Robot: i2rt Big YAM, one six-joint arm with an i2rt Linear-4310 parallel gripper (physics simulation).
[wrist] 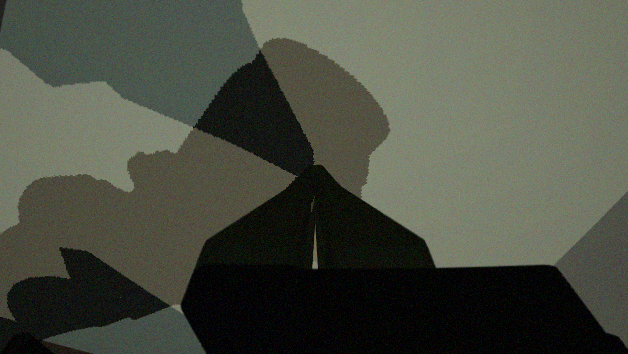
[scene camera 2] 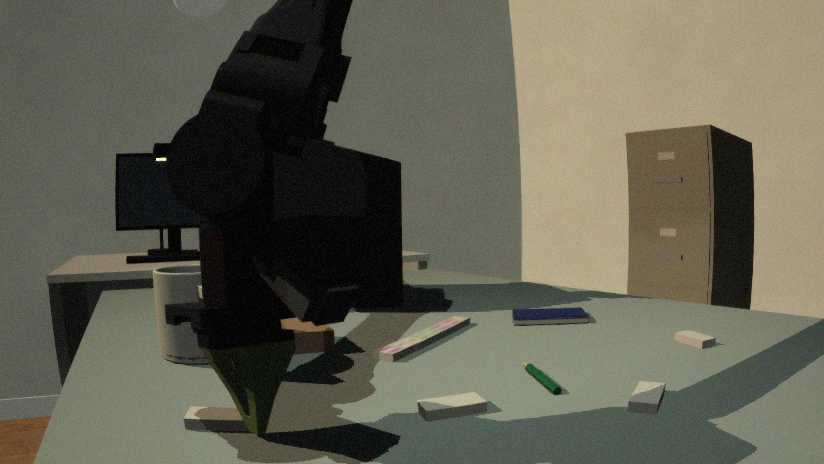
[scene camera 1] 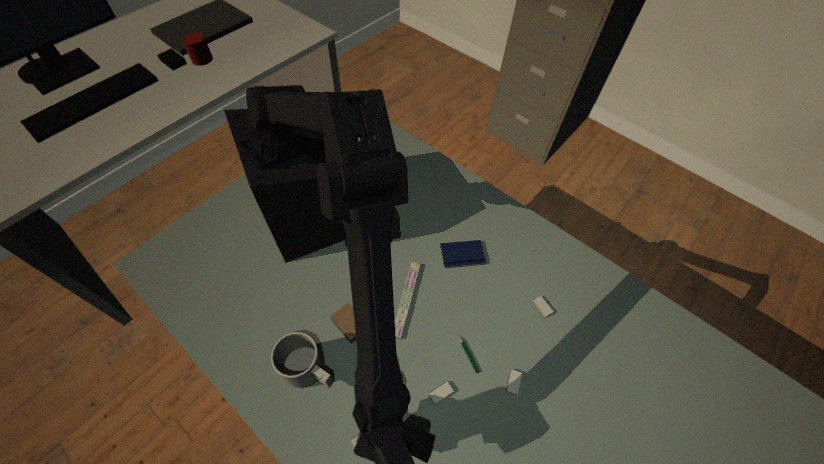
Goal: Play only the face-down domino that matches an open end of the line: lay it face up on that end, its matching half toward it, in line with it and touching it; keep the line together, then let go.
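Seen in the pictures: gripper, fingertip midpoint: [wrist: 315, 176] [scene camera 2: 257, 432]; arm's base, origin of the base link: [scene camera 1: 273, 150].
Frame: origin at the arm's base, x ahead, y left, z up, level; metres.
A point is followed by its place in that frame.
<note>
The domino line [scene camera 1: 407, 299] {x 0.380, y 0.060, z -0.286 m} [scene camera 2: 426, 338] {x 0.399, y 0.045, z -0.286 m} lies face up as one straight strip, with magenta pips at its near end, pink at its far end and green in the middle; single pips are too small to count. Several pale dominoes lie with plain tops: one at right [scene camera 1: 543, 306] {x 0.633, y 0.295, z -0.285 m} [scene camera 2: 694, 338] {x 0.639, y 0.282, z -0.286 m}, one nearer [scene camera 1: 514, 382] {x 0.696, y 0.093, z -0.286 m} [scene camera 2: 645, 396] {x 0.700, y 0.083, z -0.286 m}, one in front of the line [scene camera 1: 442, 391] {x 0.594, y -0.040, z -0.286 m} [scene camera 2: 452, 406] {x 0.604, y -0.049, z -0.286 m}, and one at left [scene camera 2: 213, 419] {x 0.558, y -0.232, z -0.286 m}, mostly hidden in scene camera 1. My gripper [scene camera 2: 260, 433] {x 0.577, y -0.201, z -0.292 m} [wrist: 315, 176] {x 0.577, y -0.201, z -0.292 m} is shut and empty, pointing down, tips low beside the left domino's right end; contact is unclear.
A grey mug [scene camera 1: 288, 375] {x 0.361, y -0.264, z -0.192 m} [scene camera 2: 171, 322] and a brown block [scene camera 1: 343, 320] {x 0.318, y -0.095, z -0.269 m} [scene camera 2: 314, 338] {x 0.368, y -0.087, z -0.277 m} stand left of the line. A blue book [scene camera 1: 463, 253] {x 0.388, y 0.264, z -0.286 m} [scene camera 2: 550, 315] {x 0.399, y 0.254, z -0.286 m} lies behind right. A green pencil [scene camera 1: 469, 354] {x 0.581, y 0.068, z -0.288 m} [scene camera 2: 542, 378] {x 0.592, y 0.060, z -0.289 m} lies between the line and the right dominoes.
</note>
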